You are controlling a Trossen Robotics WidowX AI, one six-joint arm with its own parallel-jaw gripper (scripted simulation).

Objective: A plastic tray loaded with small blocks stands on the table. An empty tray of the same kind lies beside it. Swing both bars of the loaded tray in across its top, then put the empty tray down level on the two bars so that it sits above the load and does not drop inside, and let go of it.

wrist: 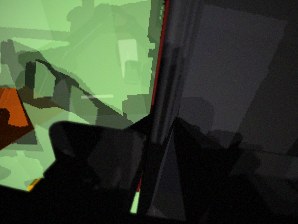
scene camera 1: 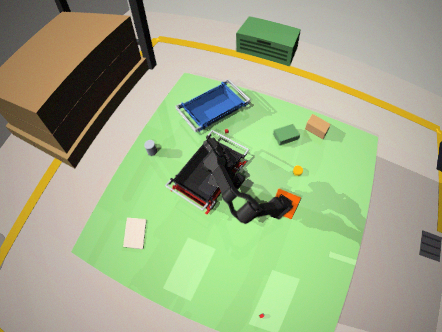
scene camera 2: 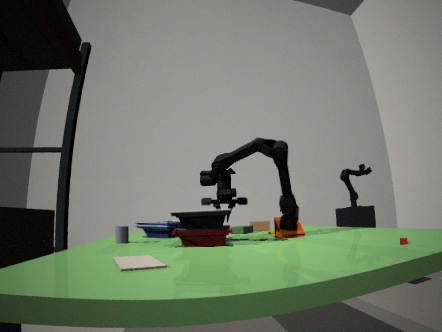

black tray: wrist; scene camera 1; scene camera 2 205, 218
same spot on black tray: (wrist: 223, 74) = (scene camera 1: 209, 184)
